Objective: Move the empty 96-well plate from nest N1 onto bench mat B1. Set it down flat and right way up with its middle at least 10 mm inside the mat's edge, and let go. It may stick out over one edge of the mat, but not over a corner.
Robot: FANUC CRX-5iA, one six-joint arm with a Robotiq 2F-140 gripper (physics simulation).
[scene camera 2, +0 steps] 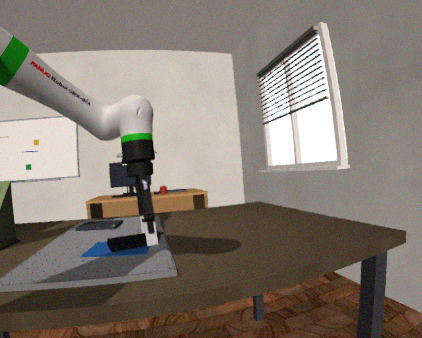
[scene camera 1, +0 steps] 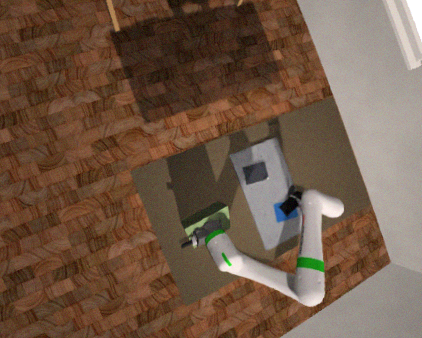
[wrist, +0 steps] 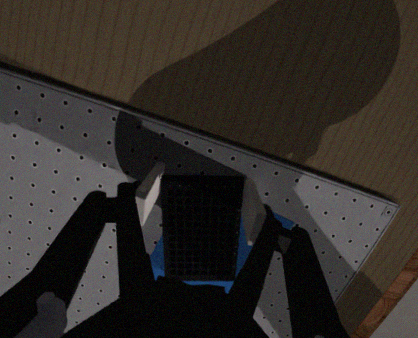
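Where they show: gripper, fingertip midpoint: (scene camera 2: 150,241) (scene camera 1: 293,200) (wrist: 203,183); arm's base at its link origin: (scene camera 1: 209,228).
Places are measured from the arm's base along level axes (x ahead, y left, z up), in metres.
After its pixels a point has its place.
The black 96-well plate (scene camera 1: 289,205) @(y -0.071, x 0.595, z -0.104 m) (scene camera 2: 126,242) @(y -0.100, x 0.588, z -0.106 m) (wrist: 202,230) @(y -0.077, x 0.599, z -0.112 m) is held between the gripper's fingers, wells facing up. It is over or on the blue bench mat (scene camera 1: 286,218) @(y -0.155, x 0.554, z -0.118 m) (scene camera 2: 94,250) @(y -0.115, x 0.501, z -0.118 m) (wrist: 159,265) @(y -0.050, x 0.528, z -0.118 m); contact is unclear. In the wrist view, blue shows at both sides and below the plate, while its upper end reaches over the grey board. My gripper (scene camera 1: 295,200) @(y -0.056, x 0.648, z -0.119 m) (scene camera 2: 151,234) @(y -0.056, x 0.648, z -0.119 m) (wrist: 203,183) @(y -0.056, x 0.648, z -0.119 m) points down and is shut on the plate's two long sides. A dark nest (scene camera 1: 255,173) @(y 0.212, x 0.416, z -0.108 m) (scene camera 2: 99,225) @(y 0.179, x 0.430, z -0.108 m) stands at the board's other end.
The grey perforated board (scene camera 1: 265,215) @(y -0.083, x 0.409, z -0.120 m) (scene camera 2: 60,272) @(y -0.256, x 0.469, z -0.120 m) (wrist: 45,170) @(y 0.106, x 0.590, z -0.120 m) carries mat and nest on the brown table (scene camera 1: 320,145) @(y 0.263, x 0.999, z -0.133 m) (scene camera 2: 215,270) @(y -0.280, x 0.796, z -0.133 m) (wrist: 60,30) @(y 0.134, x 0.730, z -0.133 m). A green block (scene camera 1: 207,219) @(y 0.070, x -0.010, z 0.073 m) (scene camera 2: 6,215) @(y 0.055, x 0.126, z -0.033 m) stands by the arm's base. The board's long edge runs close to the plate's upper end.
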